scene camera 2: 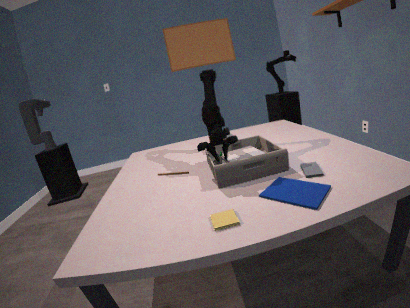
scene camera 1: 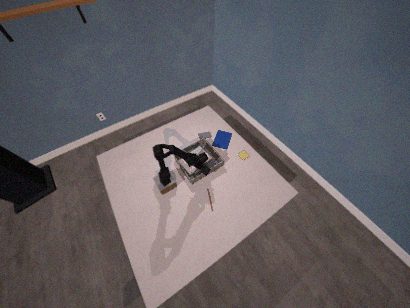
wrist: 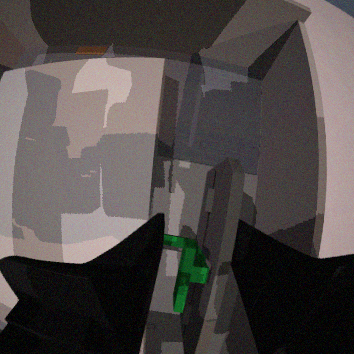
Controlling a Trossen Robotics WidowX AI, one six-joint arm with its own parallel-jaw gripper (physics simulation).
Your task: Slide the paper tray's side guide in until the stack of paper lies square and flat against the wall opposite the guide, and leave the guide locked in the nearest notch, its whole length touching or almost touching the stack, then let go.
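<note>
The grey paper tray stands on the table. The white paper stack lies inside it, its right edge running almost straight in the wrist view. The grey upright side guide stands to the right of the stack, with a gap between them. Its green lever faces the stack. My gripper reaches down into the tray, open part way, with its fingers on either side of the guide and lever, not gripping them. The fingers hide the near part of the stack; its contact with the opposite wall cannot be made out.
A blue flat book and a small grey box lie beside the tray. A yellow notepad lies farther off. A brown stick lies at the tray's other side.
</note>
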